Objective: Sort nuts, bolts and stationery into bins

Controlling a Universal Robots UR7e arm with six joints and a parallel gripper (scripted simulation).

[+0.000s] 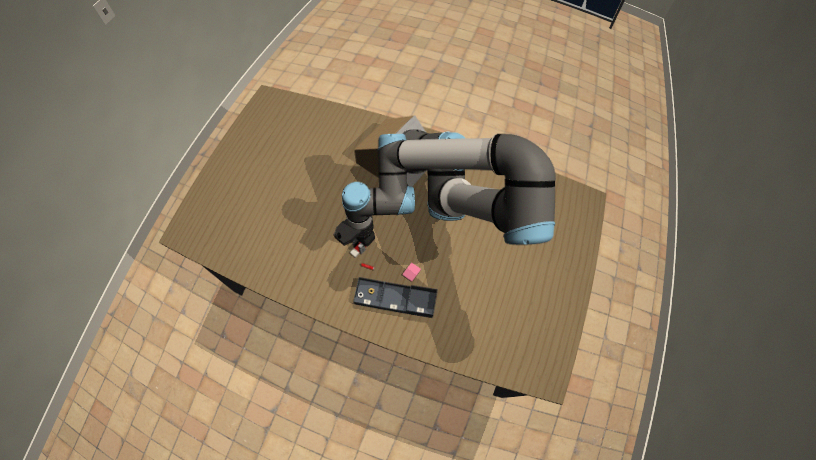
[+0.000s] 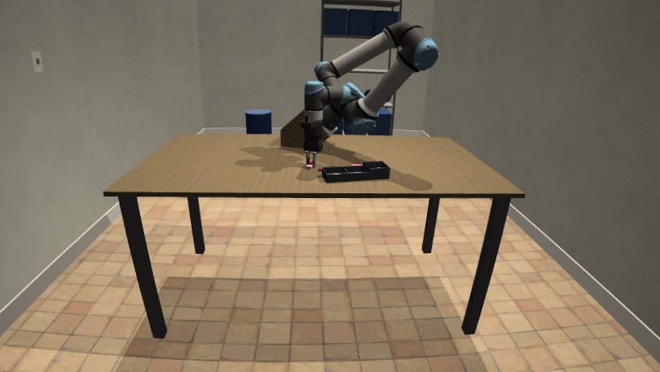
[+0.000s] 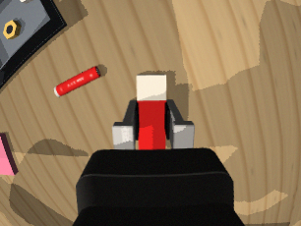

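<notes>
The white eraser lies 10 mm ahead of my hand and 10 mm below it. Also, from my hand: brass nut: 100 mm ahead, 120 mm to the left, 10 mm below; red cylinder: 40 mm ahead, 60 mm to the left, 10 mm below; white nut: 130 mm ahead, 100 mm to the left, 10 mm below.
</notes>
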